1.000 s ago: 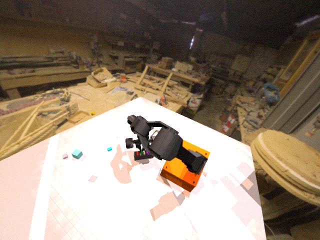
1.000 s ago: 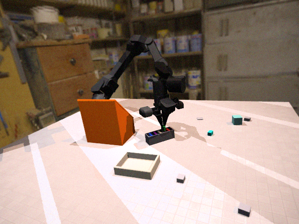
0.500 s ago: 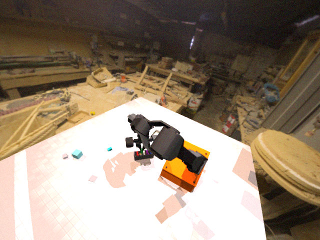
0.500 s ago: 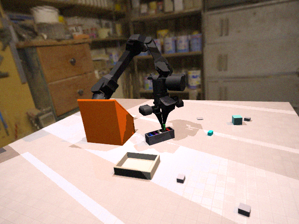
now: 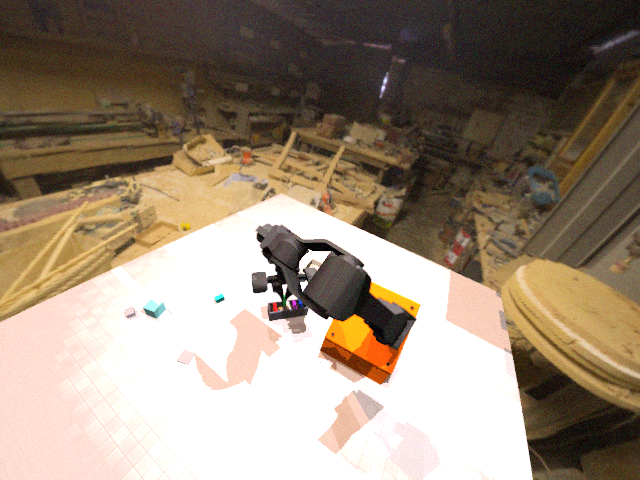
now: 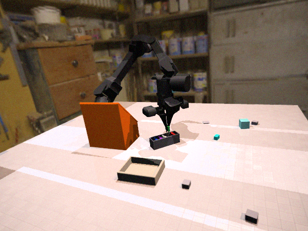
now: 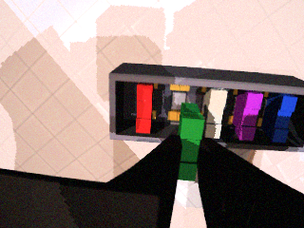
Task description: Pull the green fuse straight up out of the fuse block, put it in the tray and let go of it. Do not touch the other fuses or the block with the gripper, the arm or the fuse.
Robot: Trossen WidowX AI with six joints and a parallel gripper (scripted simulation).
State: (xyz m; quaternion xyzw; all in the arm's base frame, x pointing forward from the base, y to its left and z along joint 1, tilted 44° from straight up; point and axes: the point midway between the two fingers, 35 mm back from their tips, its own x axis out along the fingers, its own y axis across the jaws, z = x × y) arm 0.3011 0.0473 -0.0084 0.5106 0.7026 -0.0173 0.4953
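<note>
Now: the tray 3 cm behind my gripper tip, 23 cm to the right of it and 7 cm below it. The rest, counted from my gripper tip: green fuse 1 cm below.
</note>
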